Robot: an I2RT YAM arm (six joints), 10 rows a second.
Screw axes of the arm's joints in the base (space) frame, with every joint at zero. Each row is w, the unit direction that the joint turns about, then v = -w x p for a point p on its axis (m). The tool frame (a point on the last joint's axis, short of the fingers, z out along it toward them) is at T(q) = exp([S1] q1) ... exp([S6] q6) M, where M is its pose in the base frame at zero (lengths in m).
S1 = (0, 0, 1, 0.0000, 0.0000, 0.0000)
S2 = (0, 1, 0, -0.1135, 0.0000, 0.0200)
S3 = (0, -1, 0, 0.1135, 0.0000, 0.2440)
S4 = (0, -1, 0, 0.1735, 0.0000, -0.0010)
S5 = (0, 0, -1, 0.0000, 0.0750, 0.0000)
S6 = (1, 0, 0, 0.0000, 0.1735, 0.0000)
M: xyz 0.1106 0.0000 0.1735 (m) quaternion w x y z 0.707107 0 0.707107 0
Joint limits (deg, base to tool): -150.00..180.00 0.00..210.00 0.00..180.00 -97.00..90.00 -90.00..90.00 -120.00..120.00
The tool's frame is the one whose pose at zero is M.
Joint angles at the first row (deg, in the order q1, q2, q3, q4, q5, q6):
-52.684 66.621 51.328 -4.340 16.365 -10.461
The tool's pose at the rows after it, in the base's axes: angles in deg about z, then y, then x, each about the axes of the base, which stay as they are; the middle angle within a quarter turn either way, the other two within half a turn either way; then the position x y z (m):
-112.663 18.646 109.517 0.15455 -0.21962 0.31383
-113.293 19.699 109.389 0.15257 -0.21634 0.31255
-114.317 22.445 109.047 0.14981 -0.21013 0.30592
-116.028 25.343 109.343 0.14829 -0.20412 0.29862
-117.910 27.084 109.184 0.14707 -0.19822 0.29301
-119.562 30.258 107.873 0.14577 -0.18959 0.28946
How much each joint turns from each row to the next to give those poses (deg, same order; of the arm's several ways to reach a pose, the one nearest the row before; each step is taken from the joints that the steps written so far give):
0.000 -0.258 -0.043 0.121 0.320 0.004
-0.046 -0.997 -0.992 0.353 -1.047 -0.786
-0.003 -1.778 -2.824 1.951 -2.625 -1.372
0.175 -1.462 -2.531 1.391 -2.726 -1.604
0.427 -1.393 -2.162 1.249 -1.267 -1.906
0.697 -2.173 -2.545 2.119 -2.214 -2.327

